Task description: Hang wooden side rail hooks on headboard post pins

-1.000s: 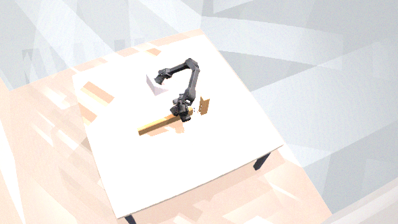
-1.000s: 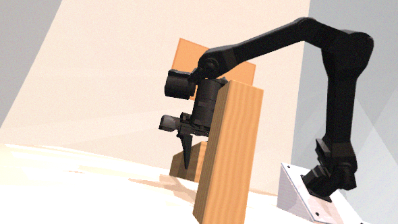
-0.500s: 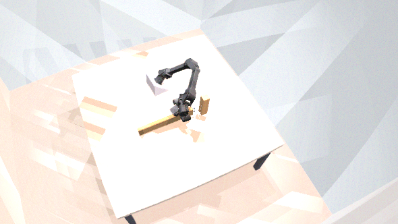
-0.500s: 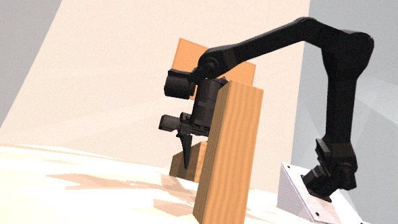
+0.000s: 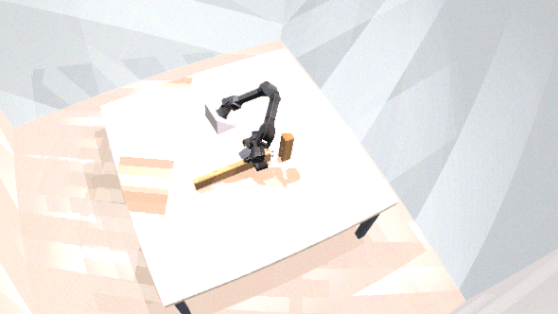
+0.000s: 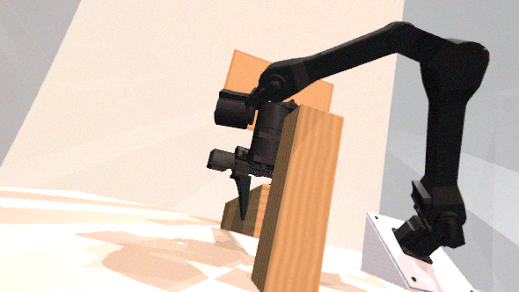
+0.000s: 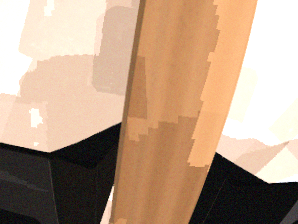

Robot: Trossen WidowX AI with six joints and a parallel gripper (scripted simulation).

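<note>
Now: the headboard post 17 cm to the left of my gripper tip and 4 cm above it.
</note>
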